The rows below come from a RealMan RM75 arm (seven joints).
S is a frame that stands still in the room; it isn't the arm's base.
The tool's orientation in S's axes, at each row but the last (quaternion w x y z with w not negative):
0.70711, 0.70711, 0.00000, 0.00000
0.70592, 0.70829, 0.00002, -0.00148
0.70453, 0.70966, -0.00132, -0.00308
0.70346, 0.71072, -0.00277, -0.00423
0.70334, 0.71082, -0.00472, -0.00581
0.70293, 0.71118, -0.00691, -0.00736
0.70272, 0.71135, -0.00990, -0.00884
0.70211, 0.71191, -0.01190, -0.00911
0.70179, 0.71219, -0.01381, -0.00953
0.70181, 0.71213, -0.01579, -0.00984
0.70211, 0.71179, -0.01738, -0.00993
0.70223, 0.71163, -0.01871, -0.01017
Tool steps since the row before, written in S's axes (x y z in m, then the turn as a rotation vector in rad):
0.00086, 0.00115, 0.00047, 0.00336, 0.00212, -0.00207
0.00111, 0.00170, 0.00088, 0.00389, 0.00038, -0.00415
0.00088, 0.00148, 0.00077, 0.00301, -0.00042, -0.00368
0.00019, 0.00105, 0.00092, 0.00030, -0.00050, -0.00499
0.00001, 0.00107, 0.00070, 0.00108, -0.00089, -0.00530
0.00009, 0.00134, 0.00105, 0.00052, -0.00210, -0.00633
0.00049, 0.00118, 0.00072, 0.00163, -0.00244, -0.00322
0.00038, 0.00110, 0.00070, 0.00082, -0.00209, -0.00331
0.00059, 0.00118, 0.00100, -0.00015, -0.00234, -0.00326
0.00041, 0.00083, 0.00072, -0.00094, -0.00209, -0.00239
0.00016, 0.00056, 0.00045, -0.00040, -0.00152, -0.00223
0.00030, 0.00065, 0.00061, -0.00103, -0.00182, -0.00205
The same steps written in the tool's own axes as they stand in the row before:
0.00086, 0.00047, -0.00115, 0.00336, -0.00207, -0.00212
0.00110, 0.00088, -0.00171, 0.00390, -0.00414, -0.00037
0.00087, 0.00076, -0.00149, 0.00302, -0.00367, 0.00043
0.00018, 0.00091, -0.00106, 0.00032, -0.00498, 0.00055
-0.00001, 0.00069, -0.00108, 0.00110, -0.00529, 0.00093
0.00006, 0.00103, -0.00135, 0.00057, -0.00630, 0.00216
0.00046, 0.00070, -0.00120, 0.00169, -0.00319, 0.00244
0.00035, 0.00068, -0.00112, 0.00087, -0.00328, 0.00211
0.00056, 0.00098, -0.00121, -0.00009, -0.00322, 0.00239
0.00039, 0.00070, -0.00085, -0.00088, -0.00235, 0.00216
0.00014, 0.00044, -0.00057, -0.00036, -0.00220, 0.00157
0.00028, 0.00060, -0.00067, -0.00098, -0.00201, 0.00189

